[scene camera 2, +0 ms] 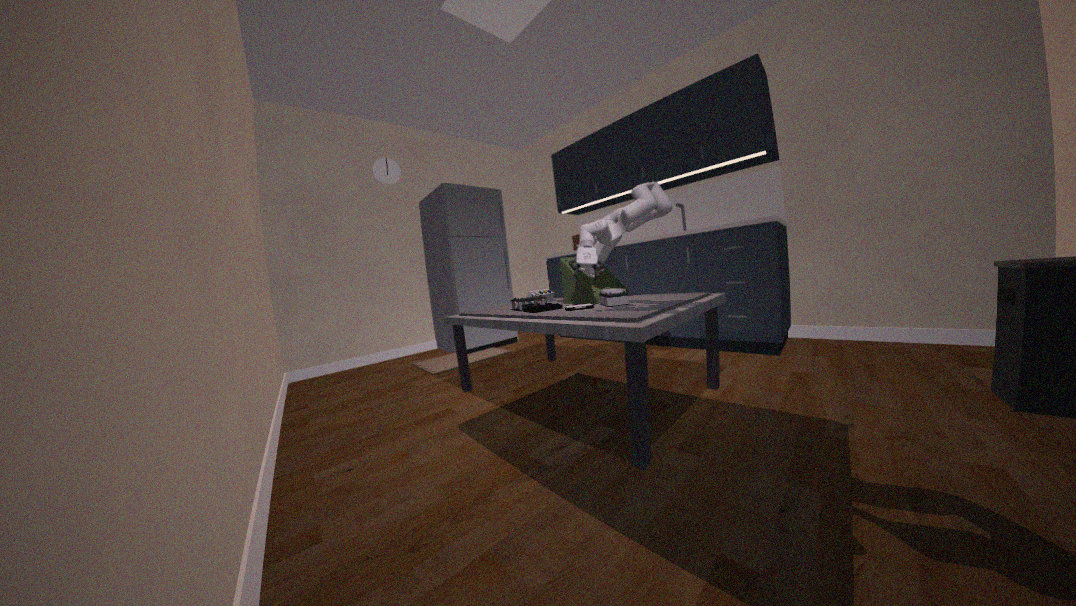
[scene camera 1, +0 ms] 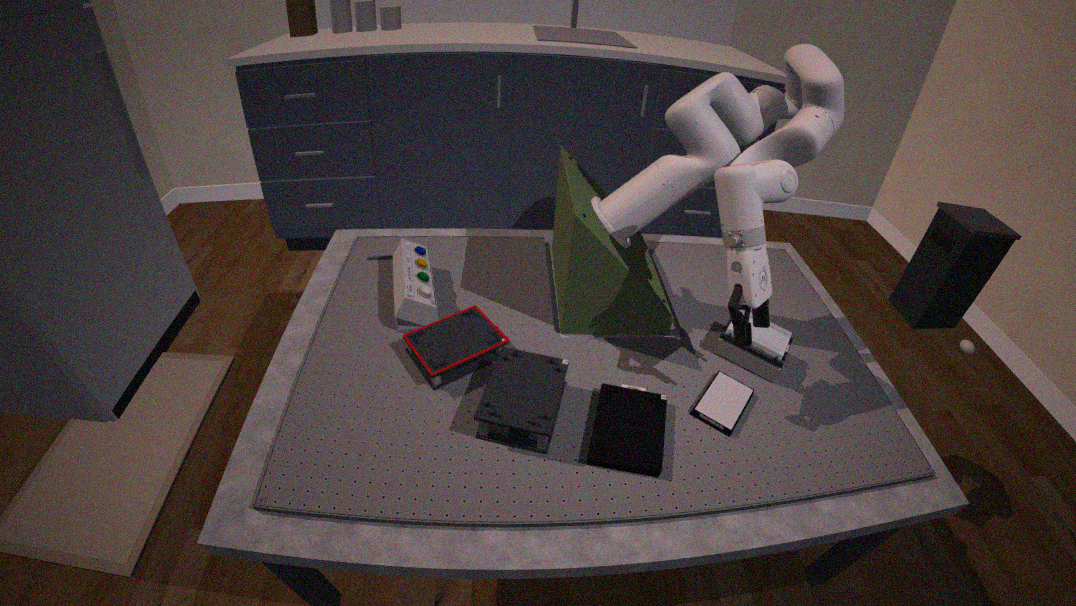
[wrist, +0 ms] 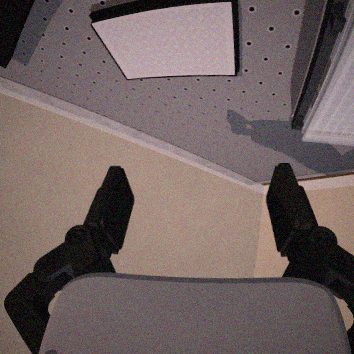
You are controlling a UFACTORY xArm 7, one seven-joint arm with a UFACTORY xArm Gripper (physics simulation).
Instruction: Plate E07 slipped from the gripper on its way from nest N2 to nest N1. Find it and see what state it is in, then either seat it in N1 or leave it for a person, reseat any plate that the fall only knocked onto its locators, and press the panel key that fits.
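Pixels of known places: gripper, between the fingertips: (scene camera 2: pixel 586 278) (scene camera 1: pixel 752 335) (wrist: pixel 198 181); arm's base, origin of its link: (scene camera 2: pixel 588 271) (scene camera 1: pixel 609 223).
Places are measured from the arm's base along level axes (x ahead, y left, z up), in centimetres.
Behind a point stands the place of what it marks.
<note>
My gripper (scene camera 1: pixel 752 332) @[y 26.0, x 26.9, z -3.4 cm] (wrist: pixel 198 181) @[y 26.0, x 26.9, z -3.4 cm] is open and empty, over the right side of the table. Beneath and behind it in scene camera 1, a white ribbed plate (scene camera 1: pixel 773 340) @[y 35.0, x 20.0, z -10.1 cm] (wrist: pixel 334 95) @[y 30.6, x 19.9, z -10.1 cm] sits on a dark base, partly hidden by the fingers. A flat piece with a pale top and dark edge (scene camera 1: pixel 724 398) @[y 23.9, x 31.2, z -15.9 cm] (wrist: pixel 172 40) @[y 23.9, x 30.4, z -15.9 cm] lies in front of it. A black block (scene camera 1: pixel 628 429) @[y 4.9, x 40.2, z -15.2 cm], a dark raised unit (scene camera 1: pixel 524 391) @[y -12.9, x 37.3, z -11.4 cm] and a red-rimmed dark unit (scene camera 1: pixel 455 340) @[y -27.1, x 25.5, z -13.3 cm] stand to the left. The panel (scene camera 1: pixel 414 282) @[y -38.3, x 13.7, z -10.1 cm] has blue, yellow, green and white keys. No nest or plate labels are readable.
The green wedge-shaped mount (scene camera 1: pixel 587 278) @[y -4.0, x 14.5, z -4.2 cm] carries the arm and rises behind the units. The perforated board (scene camera 1: pixel 406 481) @[y -29.3, x 54.0, z -17.3 cm] covers most of the table (scene camera 1: pixel 489 545) @[y -15.0, x 61.8, z -18.5 cm] (scene camera 2: pixel 557 326) @[y 41.2, x 57.6, z -19.7 cm]. A dark bin (scene camera 1: pixel 952 263) stands on the floor at the right.
</note>
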